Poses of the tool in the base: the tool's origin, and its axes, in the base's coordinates. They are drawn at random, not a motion.
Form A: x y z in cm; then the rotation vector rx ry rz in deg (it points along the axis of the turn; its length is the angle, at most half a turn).
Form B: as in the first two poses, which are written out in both.
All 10 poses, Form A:
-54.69, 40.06, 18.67, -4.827, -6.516, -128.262
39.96, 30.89, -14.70, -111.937, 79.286, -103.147
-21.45, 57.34, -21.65, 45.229, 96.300, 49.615
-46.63, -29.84, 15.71, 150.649, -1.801, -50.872
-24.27, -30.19, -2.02, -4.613, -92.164, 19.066
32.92, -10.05, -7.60, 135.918, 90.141, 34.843
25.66, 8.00, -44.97, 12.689, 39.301, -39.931
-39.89, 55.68, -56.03, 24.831, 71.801, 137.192
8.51, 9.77, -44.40, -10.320, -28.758, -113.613
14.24, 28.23, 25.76, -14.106, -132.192, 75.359
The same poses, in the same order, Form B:
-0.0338, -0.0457, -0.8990, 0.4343, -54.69, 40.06, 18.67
-0.6505, 0.4607, -0.5994, 0.0730, 39.96, 30.89, -14.70
0.3292, 0.7009, 0.3611, 0.5196, -21.45, 57.34, -21.65
0.9315, -0.0111, -0.3146, 0.1821, -46.63, -29.84, 15.71
-0.0359, -0.7167, 0.1483, 0.6805, -24.27, -30.19, -2.02
0.8096, 0.5369, 0.2075, 0.1152, 32.92, -10.05, -7.60
0.1062, 0.3288, -0.3341, 0.8770, 25.66, 8.00, -44.97
0.1551, 0.4485, 0.8570, 0.2009, -39.89, 55.68, -56.03
-0.0751, -0.2091, -0.8262, 0.5177, 8.51, 9.77, -44.40
-0.0897, -0.8408, 0.4793, 0.2350, 14.24, 28.23, 25.76

